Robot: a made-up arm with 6 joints.
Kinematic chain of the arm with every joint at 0, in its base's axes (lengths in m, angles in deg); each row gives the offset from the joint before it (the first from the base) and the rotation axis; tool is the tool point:
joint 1: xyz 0 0 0.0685 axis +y
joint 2: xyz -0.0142 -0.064 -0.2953 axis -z
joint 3: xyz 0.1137 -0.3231 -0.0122 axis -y
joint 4: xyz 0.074 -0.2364 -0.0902 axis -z
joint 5: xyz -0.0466 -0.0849 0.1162 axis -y
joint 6: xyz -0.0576 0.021 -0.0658 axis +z
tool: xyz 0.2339 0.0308 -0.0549
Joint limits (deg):
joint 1: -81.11..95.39
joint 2: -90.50..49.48
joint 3: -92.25..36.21
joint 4: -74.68..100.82
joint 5: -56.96..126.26
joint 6: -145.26..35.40
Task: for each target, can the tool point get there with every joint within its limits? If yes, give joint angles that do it. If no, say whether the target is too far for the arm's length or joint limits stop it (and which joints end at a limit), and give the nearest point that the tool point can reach.
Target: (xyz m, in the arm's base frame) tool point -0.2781 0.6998 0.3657
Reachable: no: joint limits stop it (at a limit: joint 1, joint 2, joint 3, joint 4, joint 5) | nearest point 0.1557 0.3669 0.5504 | short by 0.577 m
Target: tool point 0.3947 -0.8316 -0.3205
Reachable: yes | joints -41.71 25.94 -32.43 -60.06 67.65 -95.10
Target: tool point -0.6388 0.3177 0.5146
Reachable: no: joint limits stop it (at a limit: joint 2, joint 3, joint 6) | nearest point -0.4634 -0.2021 0.3921 | short by 0.562 m
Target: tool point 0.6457 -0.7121 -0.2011
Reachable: yes | joints -15.62 -22.99 -8.40 -24.48 -11.47 -70.04
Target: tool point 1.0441 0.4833 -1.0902
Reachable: no: too far | nearest point 0.6723 0.2356 -0.6776 | short by 0.608 m
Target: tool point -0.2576 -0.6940 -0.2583
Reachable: yes | joints 71.76 12.27 -50.08 -23.43 77.26 -4.74
